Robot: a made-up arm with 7 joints.
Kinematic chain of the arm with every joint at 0, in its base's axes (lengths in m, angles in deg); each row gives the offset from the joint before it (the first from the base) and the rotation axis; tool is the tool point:
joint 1: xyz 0 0 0.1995 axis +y
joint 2: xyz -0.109 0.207 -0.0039 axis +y
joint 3: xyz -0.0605 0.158 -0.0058 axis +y
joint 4: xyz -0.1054 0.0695 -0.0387 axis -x
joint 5: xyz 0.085 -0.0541 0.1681 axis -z
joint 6: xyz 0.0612 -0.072 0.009 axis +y
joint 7: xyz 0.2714 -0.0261 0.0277 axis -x
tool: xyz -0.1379 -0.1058 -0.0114
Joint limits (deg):
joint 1: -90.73..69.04
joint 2: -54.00..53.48
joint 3: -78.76..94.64
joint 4: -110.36..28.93
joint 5: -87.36..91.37
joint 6: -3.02..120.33
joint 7: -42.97..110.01
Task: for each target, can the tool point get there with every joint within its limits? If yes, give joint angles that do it. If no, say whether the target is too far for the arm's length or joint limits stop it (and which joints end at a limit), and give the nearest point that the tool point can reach.
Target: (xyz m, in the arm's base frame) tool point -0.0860 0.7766 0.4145
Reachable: no: joint limits stop it (at a limit: joint 4, joint 5) | nearest point -0.0860 0.7116 0.4145 | short by 0.065 m
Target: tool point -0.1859 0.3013 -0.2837
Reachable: yes | joints -60.41 30.78 77.11 -98.96 2.24 38.73 49.69
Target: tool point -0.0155 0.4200 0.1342
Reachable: yes | joints 29.79 -38.38 46.37 -74.72 -64.54 98.77 76.24
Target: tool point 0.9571 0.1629 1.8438
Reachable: no: too far | nearest point 0.2229 0.2961 0.7185 | short by 1.350 m
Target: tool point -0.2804 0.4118 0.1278
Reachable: yes | joints 51.33 40.90 -33.53 -93.90 -7.98 100.90 9.65
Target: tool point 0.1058 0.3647 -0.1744
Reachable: yes | joints -42.64 6.77 -24.05 -88.46 58.77 77.05 27.88
